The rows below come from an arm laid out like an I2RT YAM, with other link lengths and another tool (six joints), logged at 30 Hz.
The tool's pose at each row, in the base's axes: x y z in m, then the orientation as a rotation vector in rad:
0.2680 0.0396 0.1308 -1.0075 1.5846 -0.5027
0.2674 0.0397 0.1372 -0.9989 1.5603 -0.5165
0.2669 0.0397 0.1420 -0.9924 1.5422 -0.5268
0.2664 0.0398 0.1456 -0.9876 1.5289 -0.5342
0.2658 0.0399 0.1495 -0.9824 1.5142 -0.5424
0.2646 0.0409 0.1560 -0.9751 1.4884 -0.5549
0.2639 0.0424 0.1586 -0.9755 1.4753 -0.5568
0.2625 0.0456 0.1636 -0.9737 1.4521 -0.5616
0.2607 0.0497 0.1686 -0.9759 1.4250 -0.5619
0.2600 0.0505 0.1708 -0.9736 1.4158 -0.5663
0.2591 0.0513 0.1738 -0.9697 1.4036 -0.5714
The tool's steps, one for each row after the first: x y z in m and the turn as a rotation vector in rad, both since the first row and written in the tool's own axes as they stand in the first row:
-0.0038 -0.0047 -0.0023 0.0220 -0.0138 -0.0078
-0.0065 -0.0082 -0.0041 0.0385 -0.0240 -0.0136
-0.0087 -0.0108 -0.0055 0.0506 -0.0315 -0.0179
-0.0110 -0.0135 -0.0071 0.0638 -0.0398 -0.0227
-0.0156 -0.0176 -0.0098 0.0851 -0.0551 -0.0314
-0.0183 -0.0185 -0.0109 0.0910 -0.0648 -0.0362
-0.0238 -0.0202 -0.0130 0.1039 -0.0815 -0.0439
-0.0301 -0.0212 -0.0152 0.1135 -0.1034 -0.0530
-0.0320 -0.0222 -0.0163 0.1209 -0.1088 -0.0564
-0.0344 -0.0238 -0.0179 0.1308 -0.1163 -0.0601

